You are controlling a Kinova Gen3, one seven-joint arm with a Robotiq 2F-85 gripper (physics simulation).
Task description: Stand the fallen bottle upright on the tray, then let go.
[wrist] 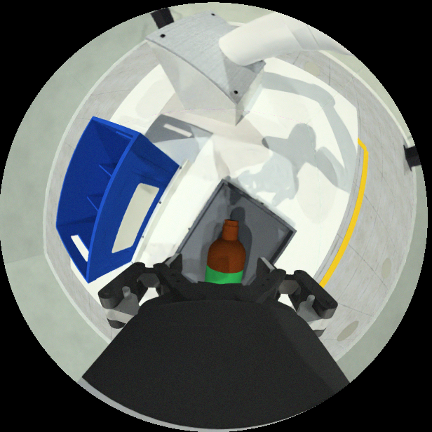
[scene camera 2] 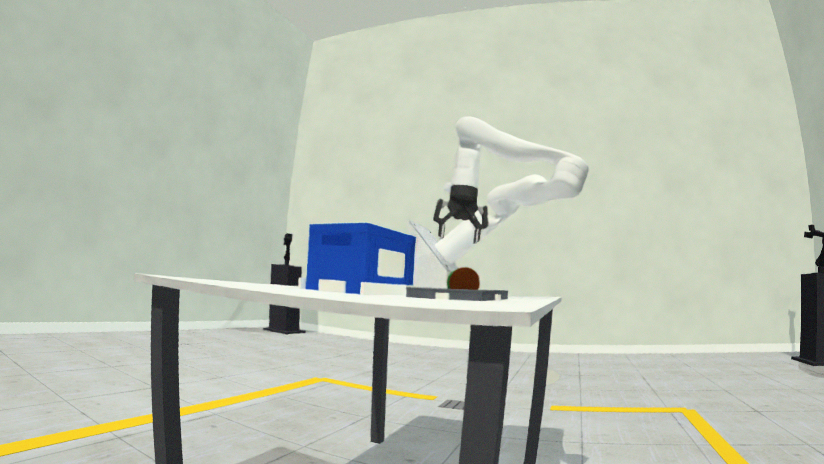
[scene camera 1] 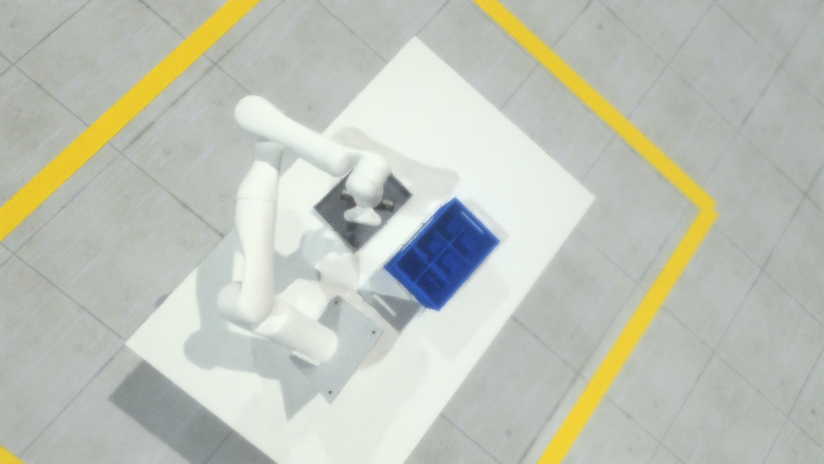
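Where they show: gripper, between the fingertips: [scene camera 2: 458, 241]; arm's base, origin of its link: [scene camera 2: 443, 254] [scene camera 1: 323, 346].
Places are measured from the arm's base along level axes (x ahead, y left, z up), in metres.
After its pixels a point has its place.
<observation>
The brown bottle [scene camera 2: 463, 279] @[x 0.476, y 0.208, z -0.098 m] [wrist: 226, 255] with a green band lies on its side in the dark grey tray [scene camera 1: 397, 187] @[x 0.510, y 0.133, z -0.142 m] [scene camera 2: 423, 292] @[x 0.522, y 0.125, z -0.133 m] [wrist: 267, 235]. In the wrist view its neck points up the picture, and its lower part is hidden behind the gripper. In scene camera 2 its round base faces the camera. In scene camera 1 the arm hides most of it. My gripper [scene camera 1: 367, 201] @[x 0.374, y 0.162, z 0.006 m] [scene camera 2: 459, 237] @[x 0.374, y 0.162, z 0.006 m] [wrist: 219, 264] is open and empty. It points down and hangs above the bottle, with a gap between fingertips and bottle. In the wrist view one finger shows on each side of the bottle.
A tall blue crate [scene camera 1: 468, 273] @[x 0.409, y -0.185, z 0.025 m] [scene camera 2: 345, 259] @[x 0.552, y -0.075, z -0.063 m] [wrist: 150, 170] with compartments stands close beside the tray on the white table [scene camera 1: 518, 172] @[x 0.836, y -0.148, z -0.148 m] [scene camera 2: 230, 292] @[x 0.961, y -0.066, z -0.156 m]. The arm's grey base plate [scene camera 1: 351, 345] @[x 0.053, y -0.049, z 0.060 m] [wrist: 200, 45] is on the same table.
</observation>
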